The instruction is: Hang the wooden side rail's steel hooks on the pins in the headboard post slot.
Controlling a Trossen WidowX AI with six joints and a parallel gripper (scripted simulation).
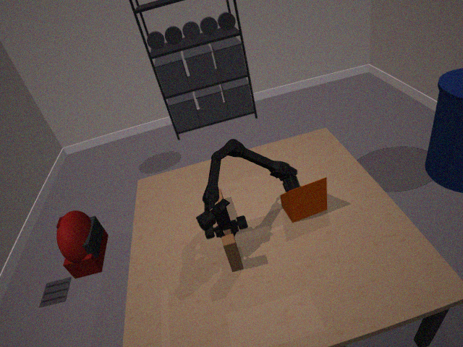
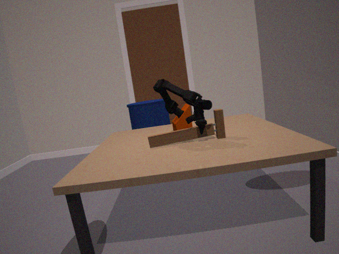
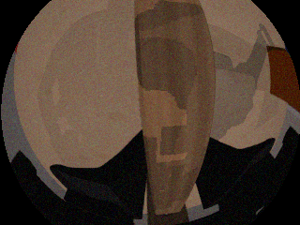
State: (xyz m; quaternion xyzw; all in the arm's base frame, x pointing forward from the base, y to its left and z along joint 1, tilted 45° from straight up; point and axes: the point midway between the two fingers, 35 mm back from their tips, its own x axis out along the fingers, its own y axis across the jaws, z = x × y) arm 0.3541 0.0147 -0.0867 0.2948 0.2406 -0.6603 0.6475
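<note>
My gripper tip is 1 cm short of the headboard post, 12 cm to the right of it and 4 cm below it.
</note>
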